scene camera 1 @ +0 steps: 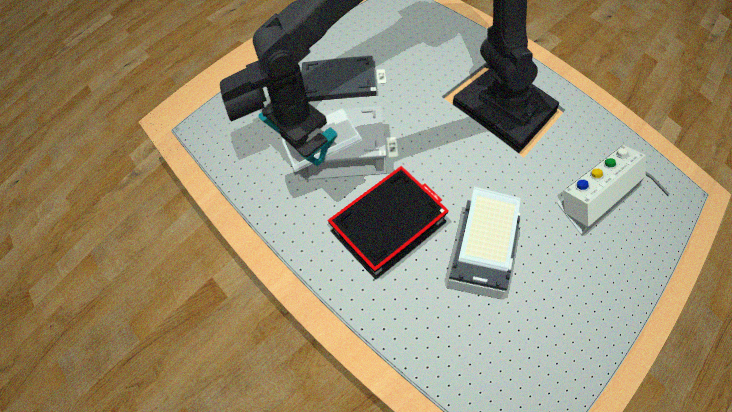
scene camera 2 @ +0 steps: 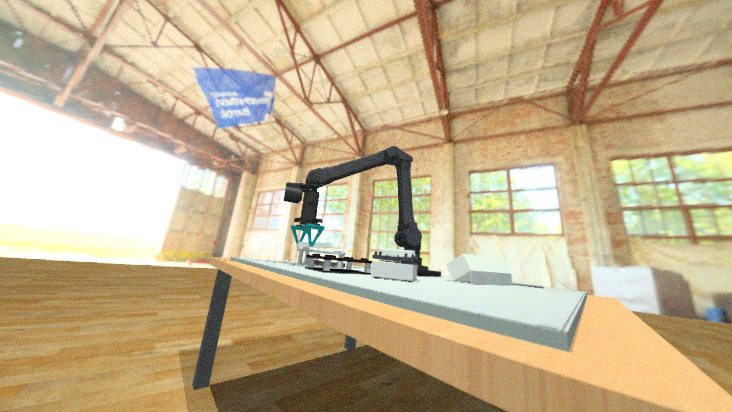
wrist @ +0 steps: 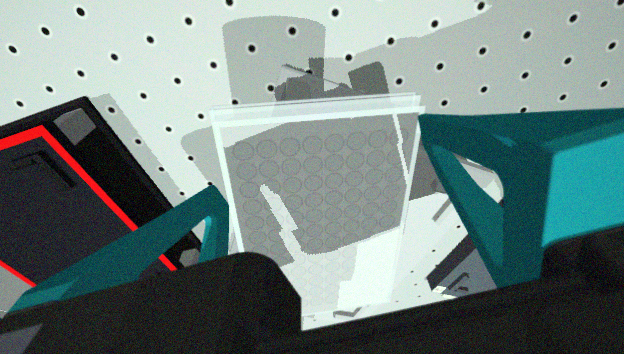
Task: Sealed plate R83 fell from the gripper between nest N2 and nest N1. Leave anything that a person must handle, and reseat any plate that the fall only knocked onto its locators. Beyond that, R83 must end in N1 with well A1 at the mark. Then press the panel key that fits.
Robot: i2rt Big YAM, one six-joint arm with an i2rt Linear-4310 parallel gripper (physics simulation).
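Places are measured from the arm's base along level axes (x down, y left, z ahead), in metres.
Pixels of known places: gripper, fingertip midpoint: (scene camera 1: 302,148) (scene camera 2: 304,245) (wrist: 314,164); arm's base, link origin: (scene camera 1: 509,102).
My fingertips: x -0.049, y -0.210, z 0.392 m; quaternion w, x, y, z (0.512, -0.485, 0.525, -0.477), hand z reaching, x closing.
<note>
Ahead of a thing's pixels: the offset from my fingertips to its middle. "*": to the spot under its first point.
Plate R83 {dx -0.005, dy +0.012, dz -0.034 m} (scene camera 1: 342,130) (wrist: 317,197) is clear, sealed, with round wells. It lies askew on the light grey nest N1 {dx +0.037, dy +0.019, dz -0.072 m} (scene camera 1: 368,123), one end hanging past the nest's left side; it shows in the side view (scene camera 2: 317,245) too. My gripper (scene camera 1: 299,135) (scene camera 2: 307,235) (wrist: 314,164) is open. Its teal fingers stand on either side of the plate's long edges, low over it and apart from it. The dark nest N2 {dx +0.059, dy -0.127, dz -0.211 m} (scene camera 1: 340,78) lies just behind, bare.
A black nest with a red border {dx +0.047, dy +0.193, dz -0.007 m} (scene camera 1: 389,217) lies in front of N1. A plate with yellowish wells {dx -0.002, dy +0.348, dz -0.084 m} (scene camera 1: 490,230) sits on a grey nest {* dx +0.016, dy +0.382, dz +0.001 m} (scene camera 1: 475,282) (scene camera 2: 394,270) to the right. The arm base (scene camera 1: 507,106) stands at the back.
</note>
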